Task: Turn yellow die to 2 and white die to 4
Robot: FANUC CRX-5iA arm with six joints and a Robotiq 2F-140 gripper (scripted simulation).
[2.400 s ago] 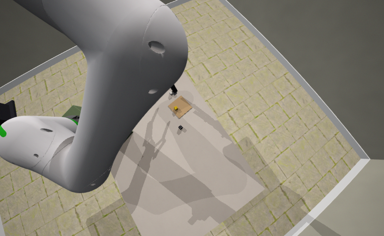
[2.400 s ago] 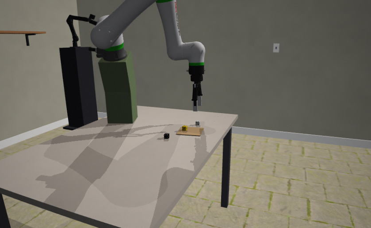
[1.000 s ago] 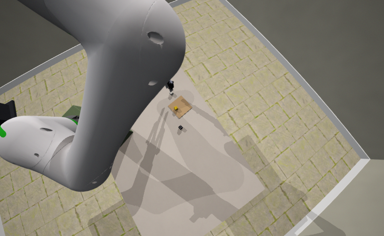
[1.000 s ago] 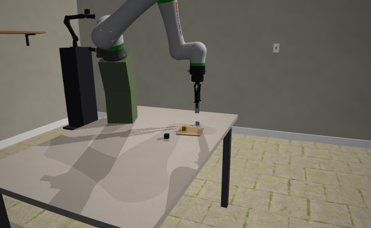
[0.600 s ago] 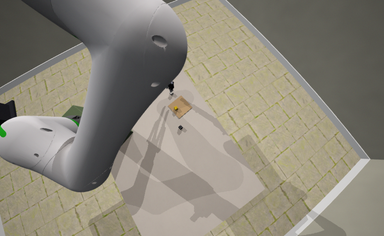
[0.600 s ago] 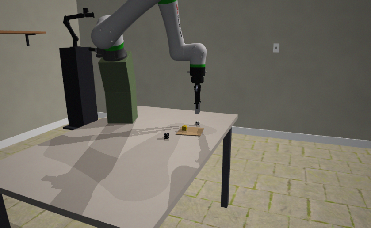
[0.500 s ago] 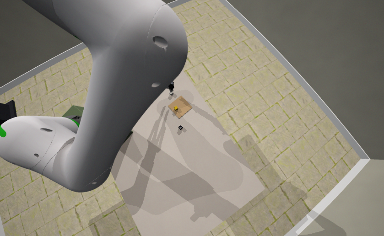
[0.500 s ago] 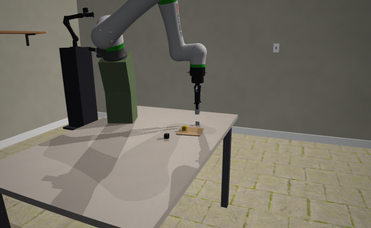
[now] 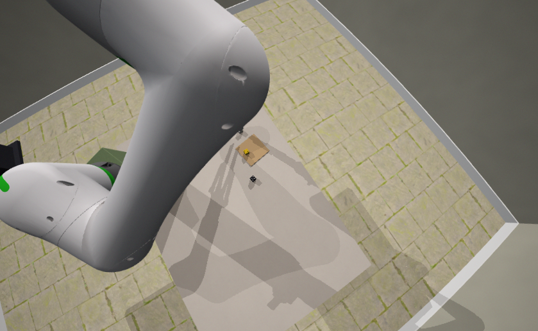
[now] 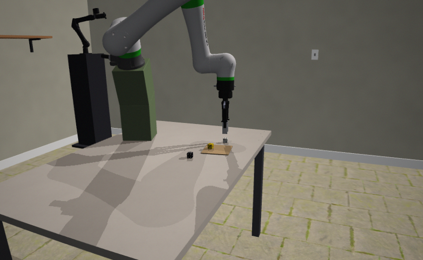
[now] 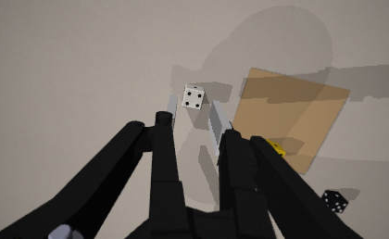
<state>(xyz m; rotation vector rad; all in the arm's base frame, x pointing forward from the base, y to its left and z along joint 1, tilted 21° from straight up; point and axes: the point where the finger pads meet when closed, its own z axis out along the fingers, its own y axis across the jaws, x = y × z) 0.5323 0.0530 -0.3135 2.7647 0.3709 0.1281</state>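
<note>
The white die lies 80 mm below my hand. Also, from my hand: tan mat: 10 mm ahead, 140 mm to the right, 90 mm below; then black die: 80 mm behind, 290 mm to the right, 80 mm below; then yellow die: 30 mm behind, 140 mm to the right, 70 mm below.
</note>
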